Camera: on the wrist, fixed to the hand. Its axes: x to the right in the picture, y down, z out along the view.
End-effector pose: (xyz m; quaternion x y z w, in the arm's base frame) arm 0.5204 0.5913 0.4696 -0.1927 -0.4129 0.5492 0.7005
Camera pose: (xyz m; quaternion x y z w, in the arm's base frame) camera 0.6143 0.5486 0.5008 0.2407 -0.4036 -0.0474 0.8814
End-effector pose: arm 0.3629 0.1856 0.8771 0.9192 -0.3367 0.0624 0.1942
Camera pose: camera 0.4063 0.2838 0.8861 0.9095 0.3967 -0.0962 0.0781
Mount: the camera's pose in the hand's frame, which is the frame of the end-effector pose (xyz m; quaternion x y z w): -0.0230 -0.0936 -0.0481 0.0972 -0.0418 -0.6945 0.7117
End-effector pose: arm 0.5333 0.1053 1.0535 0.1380 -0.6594 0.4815 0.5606
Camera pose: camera 0.6377 0.0884 1.0740 0.6308 -0.3501 0.0117 0.6924
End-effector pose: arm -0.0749 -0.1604 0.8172 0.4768 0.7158 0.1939 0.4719
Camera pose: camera -0.1608 -0.2160 0.7834 -0.1038 0.8397 -0.2792 0.4541
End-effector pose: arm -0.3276 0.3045 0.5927 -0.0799 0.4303 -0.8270 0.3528
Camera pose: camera -0.3798 0.3867 0.6389 0.3560 -0.1556 0.8721 0.2975
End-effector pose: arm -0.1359 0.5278 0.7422 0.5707 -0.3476 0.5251 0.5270
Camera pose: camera -0.0629 0.5897 0.6927 0.7207 0.1780 0.0176 0.6697
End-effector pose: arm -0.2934 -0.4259 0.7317 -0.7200 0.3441 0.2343 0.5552
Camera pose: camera -0.2398 -0.4530 0.8212 -0.6876 -0.2556 -0.2222 0.6422
